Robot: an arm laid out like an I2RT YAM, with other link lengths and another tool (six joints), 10 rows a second.
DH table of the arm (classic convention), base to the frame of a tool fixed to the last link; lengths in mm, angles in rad. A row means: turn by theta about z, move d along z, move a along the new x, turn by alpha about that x. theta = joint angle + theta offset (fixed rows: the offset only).
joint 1: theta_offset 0, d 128.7, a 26.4, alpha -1.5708
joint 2: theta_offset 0, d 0, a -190.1, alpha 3.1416
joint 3: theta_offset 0.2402, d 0, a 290.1, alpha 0
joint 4: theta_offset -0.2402, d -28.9, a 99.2, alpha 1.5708
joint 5: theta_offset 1.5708, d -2, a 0, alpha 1.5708
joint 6: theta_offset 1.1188, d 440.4, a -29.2, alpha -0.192
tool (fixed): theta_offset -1.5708, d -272.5, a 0, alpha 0
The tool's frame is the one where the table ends.
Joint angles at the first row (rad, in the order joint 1, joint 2, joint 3, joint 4, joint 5, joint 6):
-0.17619, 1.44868, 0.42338, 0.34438, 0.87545, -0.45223
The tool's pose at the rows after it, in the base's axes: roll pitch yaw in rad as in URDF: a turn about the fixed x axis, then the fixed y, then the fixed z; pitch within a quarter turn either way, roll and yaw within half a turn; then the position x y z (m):
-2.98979, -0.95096, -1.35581, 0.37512, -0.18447, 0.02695
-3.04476, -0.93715, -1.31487, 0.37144, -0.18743, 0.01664
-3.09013, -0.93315, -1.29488, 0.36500, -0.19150, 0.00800
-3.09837, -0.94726, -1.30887, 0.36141, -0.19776, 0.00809
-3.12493, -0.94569, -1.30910, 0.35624, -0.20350, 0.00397
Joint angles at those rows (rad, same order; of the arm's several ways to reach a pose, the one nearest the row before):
-0.19122, 1.46487, 0.42424, 0.34813, 0.87684, -0.45474
-0.20238, 1.48893, 0.42534, 0.34278, 0.87172, -0.46355
-0.21355, 1.51368, 0.42185, 0.34875, 0.88153, -0.46811
-0.22823, 1.53092, 0.42217, 0.37651, 0.89586, -0.47905
-0.24297, 1.54684, 0.42567, 0.37415, 0.90513, -0.47857

